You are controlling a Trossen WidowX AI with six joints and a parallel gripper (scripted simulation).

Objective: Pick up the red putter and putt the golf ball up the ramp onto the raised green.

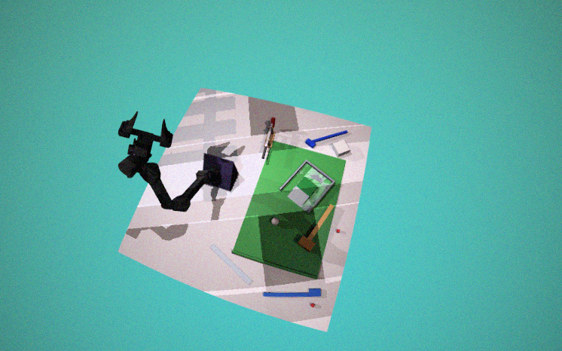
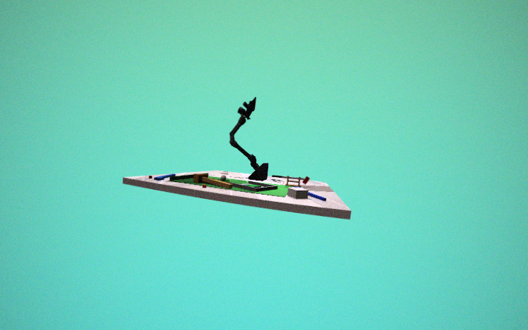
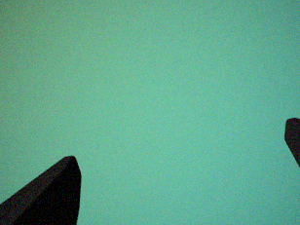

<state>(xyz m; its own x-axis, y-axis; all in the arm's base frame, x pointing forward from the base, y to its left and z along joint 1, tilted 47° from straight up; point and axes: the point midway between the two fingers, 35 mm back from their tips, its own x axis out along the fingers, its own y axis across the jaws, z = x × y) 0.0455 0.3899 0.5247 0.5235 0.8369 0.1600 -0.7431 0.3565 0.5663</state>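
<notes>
Right now the red putter is 70 cm below my gripper tip, 40 cm to the left of it and 27 cm ahead of it. From my gripper tip the other things lie so: wooden fence (72 cm below, 41 cm to the left, 27 cm ahead); pale strip (76 cm below, 38 cm to the right, 22 cm ahead); white golf ball (73 cm below, 42 cm ahead, 10 cm to the right).
</notes>
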